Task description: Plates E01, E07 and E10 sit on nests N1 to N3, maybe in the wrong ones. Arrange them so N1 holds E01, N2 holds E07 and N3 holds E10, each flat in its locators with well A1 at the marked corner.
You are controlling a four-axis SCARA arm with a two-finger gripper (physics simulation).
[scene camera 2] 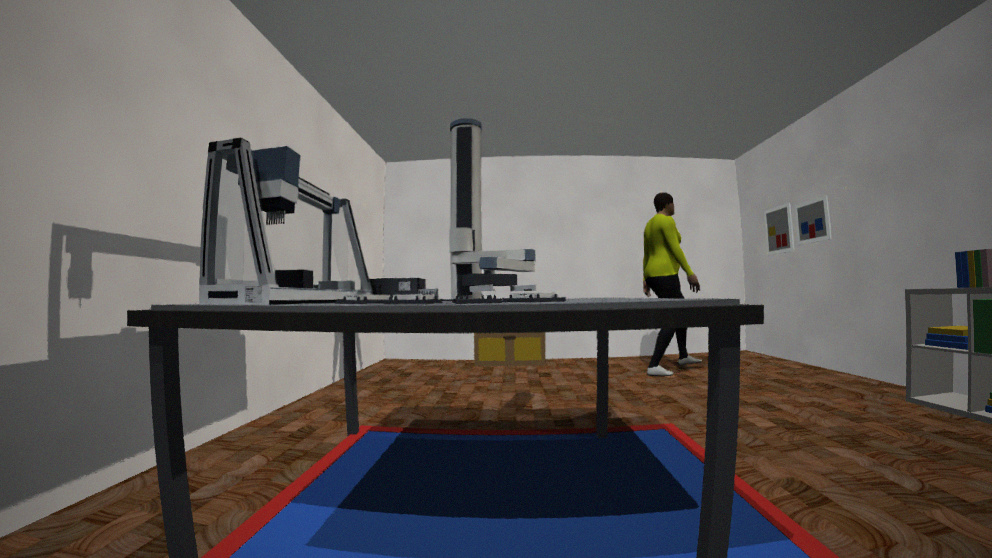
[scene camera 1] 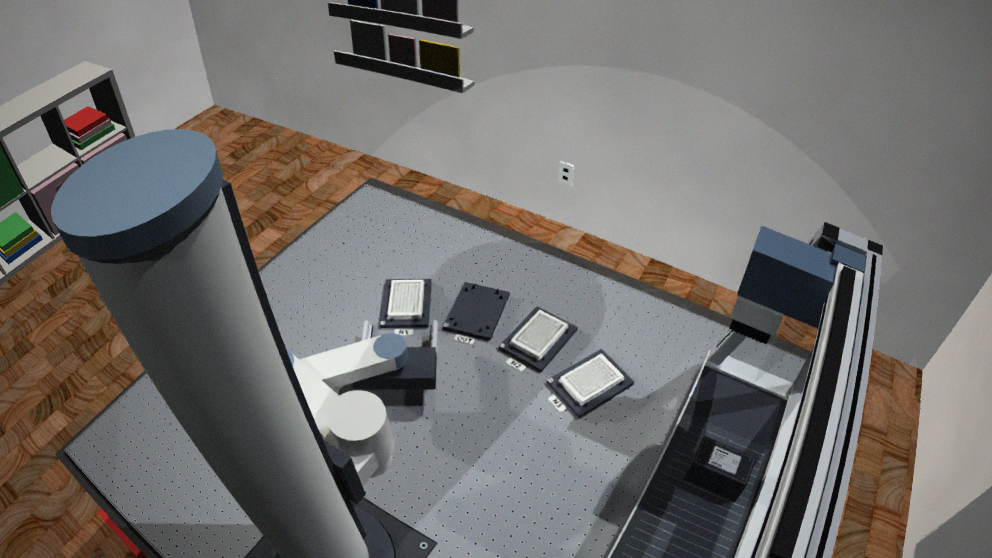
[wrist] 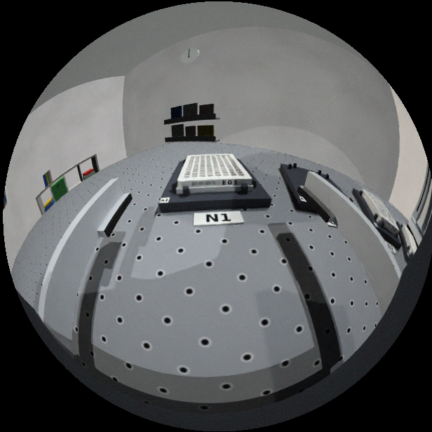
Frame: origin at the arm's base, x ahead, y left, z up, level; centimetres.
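Seen in the pictures: gripper, fingertip midpoint: (scene camera 2: 514,287) (scene camera 1: 401,323).
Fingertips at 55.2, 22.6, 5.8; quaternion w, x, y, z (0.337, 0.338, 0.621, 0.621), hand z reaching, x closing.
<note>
Pixels of each thing's top centre, then the offset from my fingertips to it, as dx, dy, dz. "pt": a spot on its surface instead.
- White plate E01, top centre: (scene camera 1: 405,296) (scene camera 2: 533,293) +9.1, +5.7, -1.9
- nest N1, surface spot: (scene camera 1: 426,308) pt +9.6, -0.3, -3.4
- white plate, top centre: (scene camera 1: 539,332) (scene camera 2: 414,294) +16.2, -28.7, -1.9
- N2, surface spot: (scene camera 1: 557,345) pt +15.9, -33.8, -3.4
- N3, top centre: (scene camera 1: 591,378) (scene camera 2: 368,296) +10.5, -45.4, -2.4
- empty dark OUT nest, top centre: (scene camera 1: 477,305) (scene camera 2: 475,295) +16.3, -11.1, -2.4
White plate E01 (scene camera 1: 405,298) (wrist: 215,167) sits on nest N1 (scene camera 1: 426,308) (wrist: 215,202), looking flat between its locators. The nest's A1 mark is at the near left corner in the wrist view; the plate's own A1 well cannot be made out. My gripper (scene camera 1: 400,333) (wrist: 217,178) is open and empty, low over the table on the N1 label side, its fingers spread wider than the plate. A white plate (scene camera 1: 539,333) (wrist: 381,209) sits on N2 (scene camera 1: 557,345) and another (scene camera 1: 591,378) on N3 (scene camera 1: 606,396); their codes are unreadable.
The empty dark OUT nest (scene camera 1: 477,310) (wrist: 292,185) stands between N1 and N2, close to my right finger in the wrist view. A gantry machine (scene camera 1: 818,388) (scene camera 2: 277,173) stands on the N3 side of the table. A person (scene camera 2: 664,246) is in the room behind the table.
</note>
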